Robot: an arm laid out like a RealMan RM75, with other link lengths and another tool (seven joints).
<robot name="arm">
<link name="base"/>
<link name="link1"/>
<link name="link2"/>
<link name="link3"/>
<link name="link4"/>
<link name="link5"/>
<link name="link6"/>
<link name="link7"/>
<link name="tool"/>
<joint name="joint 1" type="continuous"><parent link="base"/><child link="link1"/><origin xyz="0 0 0.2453" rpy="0 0 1.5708"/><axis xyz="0 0 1"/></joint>
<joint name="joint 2" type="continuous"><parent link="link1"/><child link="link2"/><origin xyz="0 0 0" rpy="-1.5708 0 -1.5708"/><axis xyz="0 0 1"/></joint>
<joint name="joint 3" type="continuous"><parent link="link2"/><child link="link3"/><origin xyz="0 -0.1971 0" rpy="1.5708 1.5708 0"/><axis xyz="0 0 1"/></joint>
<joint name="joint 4" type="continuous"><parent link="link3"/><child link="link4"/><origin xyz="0 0 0" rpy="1.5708 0 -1.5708"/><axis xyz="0 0 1"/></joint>
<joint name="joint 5" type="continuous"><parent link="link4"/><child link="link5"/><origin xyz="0 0.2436 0" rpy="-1.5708 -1.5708 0"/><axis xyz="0 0 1"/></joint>
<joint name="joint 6" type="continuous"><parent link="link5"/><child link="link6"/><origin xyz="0 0 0" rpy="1.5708 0 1.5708"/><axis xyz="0 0 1"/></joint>
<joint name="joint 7" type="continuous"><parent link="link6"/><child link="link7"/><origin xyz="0 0.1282 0" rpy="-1.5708 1.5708 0"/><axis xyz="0 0 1"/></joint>
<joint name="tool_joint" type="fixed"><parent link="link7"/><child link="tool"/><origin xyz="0.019 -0.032 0.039" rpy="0.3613 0 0.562"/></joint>
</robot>
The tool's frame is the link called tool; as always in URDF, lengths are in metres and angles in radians. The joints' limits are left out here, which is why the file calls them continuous.
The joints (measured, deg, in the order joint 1, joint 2, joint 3, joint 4, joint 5, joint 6, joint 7), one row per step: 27.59 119.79 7.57 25.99 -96.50 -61.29 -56.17; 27.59 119.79 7.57 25.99 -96.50 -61.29 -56.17; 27.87 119.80 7.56 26.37 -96.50 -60.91 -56.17; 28.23 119.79 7.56 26.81 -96.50 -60.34 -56.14; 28.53 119.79 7.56 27.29 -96.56 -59.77 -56.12; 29.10 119.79 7.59 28.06 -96.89 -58.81 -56.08; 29.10 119.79 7.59 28.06 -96.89 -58.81 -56.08; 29.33 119.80 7.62 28.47 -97.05 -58.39 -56.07; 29.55 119.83 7.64 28.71 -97.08 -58.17 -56.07; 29.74 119.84 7.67 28.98 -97.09 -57.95 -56.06
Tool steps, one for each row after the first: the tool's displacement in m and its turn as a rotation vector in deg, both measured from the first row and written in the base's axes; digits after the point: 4 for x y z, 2 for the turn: 0.0000 0.0000 0.0000 0.00 0.00 0.00; -0.0025 0.0003 -0.0019 -0.44 0.21 0.11; -0.0053 0.0009 -0.0042 -1.05 0.40 0.20; -0.0081 0.0011 -0.0068 -1.69 0.61 0.28; -0.0135 0.0013 -0.0112 -2.86 0.86 0.66; -0.0135 0.0013 -0.0112 -2.86 0.86 0.66; -0.0162 0.0011 -0.0134 -3.40 1.03 0.83; -0.0183 0.0013 -0.0146 -3.68 1.17 0.98; -0.0202 0.0014 -0.0157 -3.94 1.35 1.08
